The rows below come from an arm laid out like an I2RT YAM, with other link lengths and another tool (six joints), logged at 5 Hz.
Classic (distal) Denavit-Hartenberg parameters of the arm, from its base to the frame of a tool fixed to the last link. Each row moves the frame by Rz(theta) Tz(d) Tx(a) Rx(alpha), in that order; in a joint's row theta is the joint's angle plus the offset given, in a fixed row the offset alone. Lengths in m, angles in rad.
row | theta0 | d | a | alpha
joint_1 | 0 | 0.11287 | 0.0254 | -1.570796
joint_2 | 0 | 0 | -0.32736 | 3.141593
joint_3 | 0.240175 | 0 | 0.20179 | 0
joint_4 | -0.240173 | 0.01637 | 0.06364 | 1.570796
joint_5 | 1.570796 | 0.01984 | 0 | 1.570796
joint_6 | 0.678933 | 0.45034 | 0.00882 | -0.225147
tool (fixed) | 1.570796 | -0.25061 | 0 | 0
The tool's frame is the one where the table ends.
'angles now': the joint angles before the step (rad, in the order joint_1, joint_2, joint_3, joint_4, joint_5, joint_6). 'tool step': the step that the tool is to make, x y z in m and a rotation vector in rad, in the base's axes. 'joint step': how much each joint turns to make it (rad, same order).
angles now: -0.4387 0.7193 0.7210 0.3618 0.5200 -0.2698
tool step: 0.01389 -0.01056 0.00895 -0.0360 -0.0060 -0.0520
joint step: -0.0002 0.0967 -0.0229 0.1687 0.0366 -0.0552
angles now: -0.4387 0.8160 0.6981 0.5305 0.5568 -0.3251
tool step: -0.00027 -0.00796 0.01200 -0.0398 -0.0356 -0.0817
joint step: 0.0000 0.0782 -0.0169 0.1807 0.0642 -0.0658
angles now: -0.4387 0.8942 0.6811 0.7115 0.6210 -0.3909
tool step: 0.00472 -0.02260 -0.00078 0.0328 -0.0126 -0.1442
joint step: 0.0000 0.1349 0.0229 0.1430 0.1429 -0.0524
